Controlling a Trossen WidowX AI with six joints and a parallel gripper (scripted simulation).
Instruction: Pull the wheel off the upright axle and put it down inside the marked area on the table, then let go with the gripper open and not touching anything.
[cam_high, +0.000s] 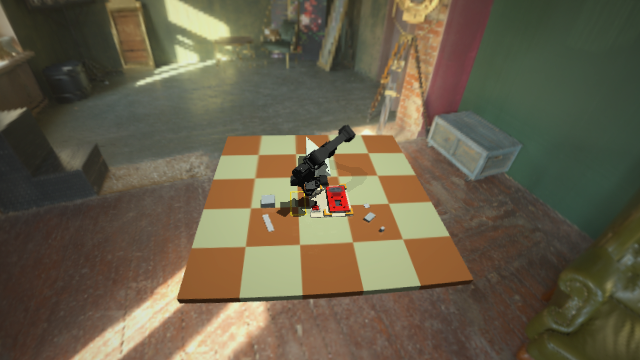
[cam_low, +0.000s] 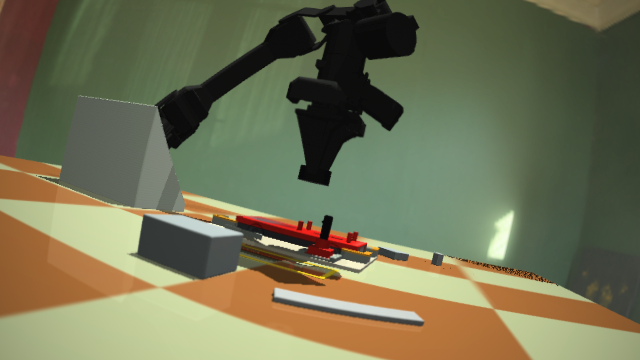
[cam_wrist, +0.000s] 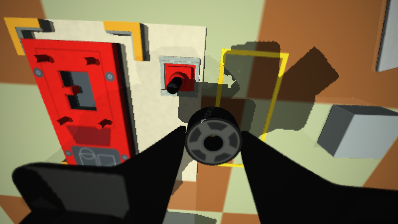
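Now: the upright axle 2 cm ahead of my gripper tip, 4 cm to the left of it and 7 cm below it. The rest, counted from my gripper tip: dark grey wheel: right at my gripper tip; then flat grey bar: 8 cm ahead, 22 cm to the right, 11 cm below; then grey block: 6 cm behind, 21 cm to the right, 9 cm below.
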